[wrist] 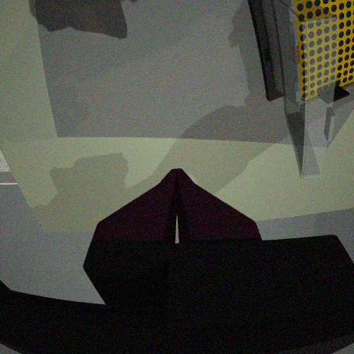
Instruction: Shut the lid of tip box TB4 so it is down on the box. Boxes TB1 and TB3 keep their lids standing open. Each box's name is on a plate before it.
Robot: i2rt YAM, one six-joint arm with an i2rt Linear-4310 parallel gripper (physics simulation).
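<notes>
A tip box with a yellow, black-holed rack (320, 55) is at the upper right, cut off by the view's edge. Its see-through lid (316, 145) stands open, tilted; part of it overlaps the rack's left side and its lower end points toward the bottom of the view. A dark strip (267, 55) runs along the box's left. No name plate is readable, so I cannot tell from this view which box it is. My gripper (176, 177) is shut and empty, with dark red fingertips at the centre, to the left of the lid and apart from it in the picture.
A grey mat area (150, 90) lies across the upper part, bordered by a pale green surface (280, 200). Dark shadows fall on both, at the upper left and around the fingertips. A pale edge shows at the far left.
</notes>
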